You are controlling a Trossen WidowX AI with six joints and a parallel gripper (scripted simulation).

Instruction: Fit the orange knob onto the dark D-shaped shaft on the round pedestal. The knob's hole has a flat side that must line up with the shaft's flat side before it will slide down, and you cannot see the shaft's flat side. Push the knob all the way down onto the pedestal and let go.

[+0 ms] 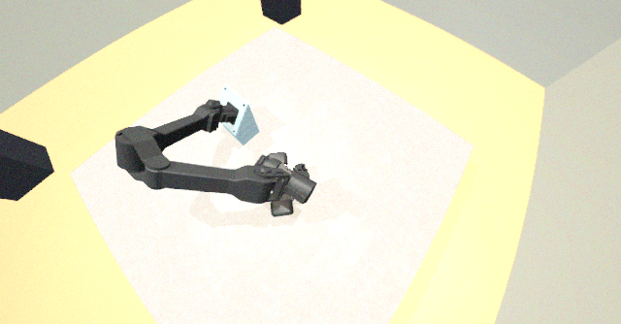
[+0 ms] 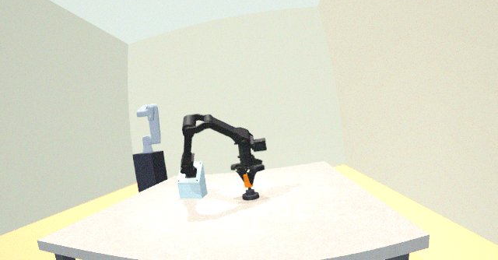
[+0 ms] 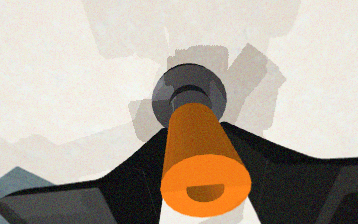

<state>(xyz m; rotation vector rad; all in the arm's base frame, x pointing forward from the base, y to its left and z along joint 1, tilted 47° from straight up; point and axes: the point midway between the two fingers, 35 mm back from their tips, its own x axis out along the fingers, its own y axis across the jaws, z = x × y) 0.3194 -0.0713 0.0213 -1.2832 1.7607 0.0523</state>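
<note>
My gripper tip is 20 mm below the orange knob. Also, from my gripper tip: pedestal with shaft (40 mm below).
</note>
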